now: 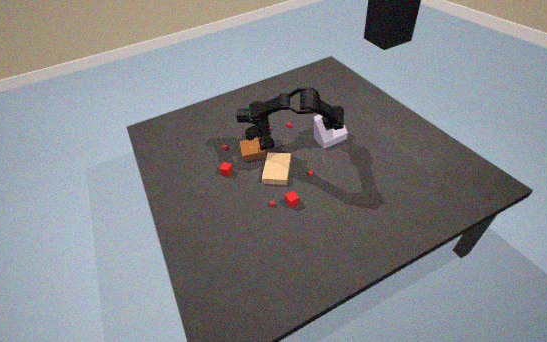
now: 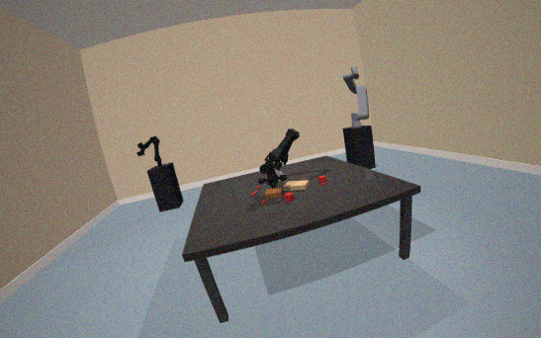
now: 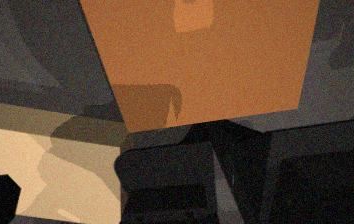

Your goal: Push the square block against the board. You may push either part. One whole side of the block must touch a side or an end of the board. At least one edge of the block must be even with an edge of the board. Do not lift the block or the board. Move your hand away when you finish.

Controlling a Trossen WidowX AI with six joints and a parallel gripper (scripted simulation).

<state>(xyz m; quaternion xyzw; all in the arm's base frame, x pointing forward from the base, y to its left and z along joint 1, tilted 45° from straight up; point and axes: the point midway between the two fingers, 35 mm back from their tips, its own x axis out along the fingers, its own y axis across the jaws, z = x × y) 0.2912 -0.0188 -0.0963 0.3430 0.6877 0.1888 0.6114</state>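
Right now my gripper tip is 60 mm short of the orange square block, 20 mm to the left of it and 10 mm below it. Also, from my gripper tip: tan board (20 mm ahead, 150 mm to the left, 10 mm above).
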